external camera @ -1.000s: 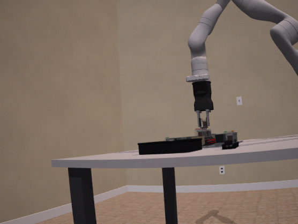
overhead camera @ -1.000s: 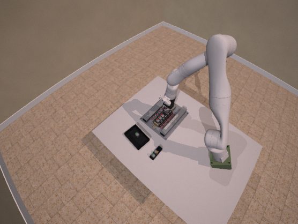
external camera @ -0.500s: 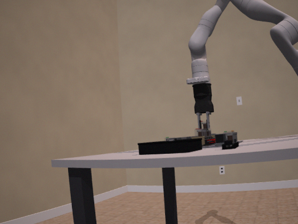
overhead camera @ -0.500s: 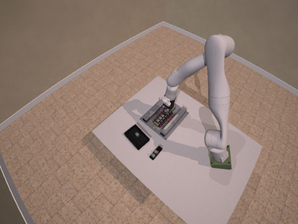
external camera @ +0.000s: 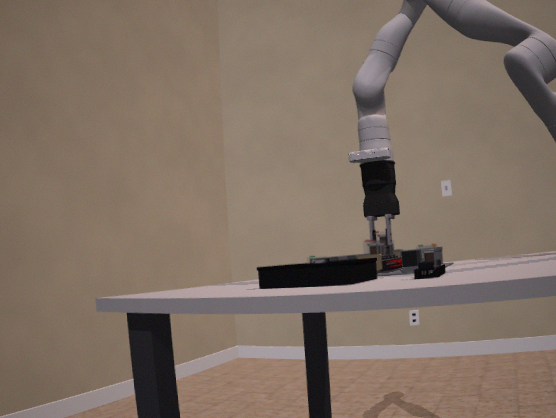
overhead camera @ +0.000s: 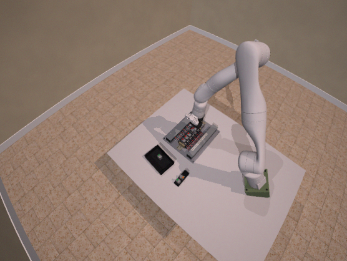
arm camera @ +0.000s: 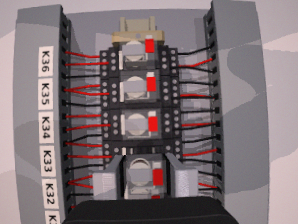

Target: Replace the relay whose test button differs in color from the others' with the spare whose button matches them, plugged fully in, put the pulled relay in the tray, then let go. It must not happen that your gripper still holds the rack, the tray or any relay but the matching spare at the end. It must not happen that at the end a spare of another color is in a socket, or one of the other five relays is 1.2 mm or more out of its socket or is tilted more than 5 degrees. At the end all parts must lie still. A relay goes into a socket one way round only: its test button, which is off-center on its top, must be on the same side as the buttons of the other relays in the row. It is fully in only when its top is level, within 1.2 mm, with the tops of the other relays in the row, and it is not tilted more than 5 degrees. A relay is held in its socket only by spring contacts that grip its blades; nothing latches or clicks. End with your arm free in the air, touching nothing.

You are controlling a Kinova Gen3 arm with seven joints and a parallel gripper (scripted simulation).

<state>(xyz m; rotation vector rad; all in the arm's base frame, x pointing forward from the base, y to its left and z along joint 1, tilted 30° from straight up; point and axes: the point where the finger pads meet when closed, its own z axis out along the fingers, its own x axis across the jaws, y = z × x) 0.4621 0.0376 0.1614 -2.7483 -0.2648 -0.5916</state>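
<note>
Right now the relay panel is 7 cm below my hand and 1 cm to the right of it. Round my hand: spare holder: 23 cm to the left, 21 cm behind, 7 cm below; then red wiring: 6 cm below, 5 cm behind, 1 cm to the left; then black tray: 28 cm to the left, 6 cm below, 4 cm behind.
</note>
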